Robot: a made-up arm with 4 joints.
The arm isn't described. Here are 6 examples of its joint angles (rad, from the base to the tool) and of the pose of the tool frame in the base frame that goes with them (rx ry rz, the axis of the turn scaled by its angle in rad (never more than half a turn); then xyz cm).
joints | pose
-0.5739 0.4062 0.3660 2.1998 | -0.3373 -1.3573 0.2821 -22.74 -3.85 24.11
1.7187 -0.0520 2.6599 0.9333 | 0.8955 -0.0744 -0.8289 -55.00 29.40 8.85
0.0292 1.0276 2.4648 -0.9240 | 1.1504 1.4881 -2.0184 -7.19 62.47 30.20
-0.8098 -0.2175 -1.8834 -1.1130 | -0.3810 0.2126 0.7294 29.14 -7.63 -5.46
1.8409 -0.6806 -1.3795 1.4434 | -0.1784 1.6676 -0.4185 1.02 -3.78 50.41
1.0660 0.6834 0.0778 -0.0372 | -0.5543 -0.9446 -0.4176 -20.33 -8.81 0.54
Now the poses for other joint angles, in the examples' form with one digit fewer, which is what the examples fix.
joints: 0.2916 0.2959 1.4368 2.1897
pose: -0.741 -1.290 -0.656 -40.0 27.0 21.0
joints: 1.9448 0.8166 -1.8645 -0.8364
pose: -2.049 -1.677 -0.812 -45.8 12.5 36.9
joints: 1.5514 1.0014 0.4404 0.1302
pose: -0.444 -1.345 -0.950 -18.1 3.7 -14.7
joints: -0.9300 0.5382 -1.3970 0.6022
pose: 0.173 -0.608 1.290 29.0 -7.6 -4.0
